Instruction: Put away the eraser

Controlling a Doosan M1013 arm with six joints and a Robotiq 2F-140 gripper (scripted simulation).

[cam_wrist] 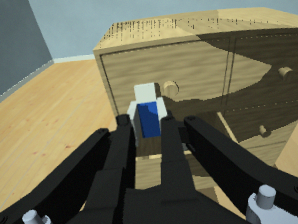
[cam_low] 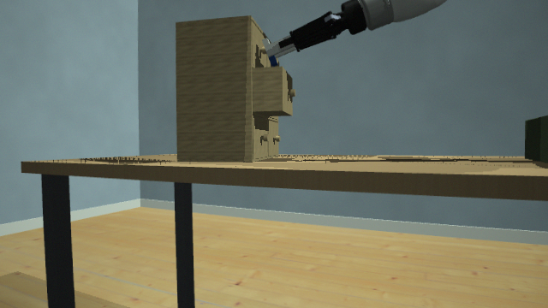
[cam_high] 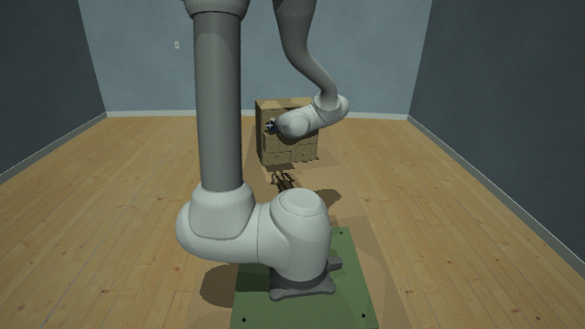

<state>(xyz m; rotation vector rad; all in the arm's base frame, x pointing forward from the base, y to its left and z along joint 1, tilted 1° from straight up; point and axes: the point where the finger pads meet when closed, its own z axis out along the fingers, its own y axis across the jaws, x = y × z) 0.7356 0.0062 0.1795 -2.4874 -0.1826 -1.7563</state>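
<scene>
The blue eraser lies 30 mm ahead of my hand.
</scene>
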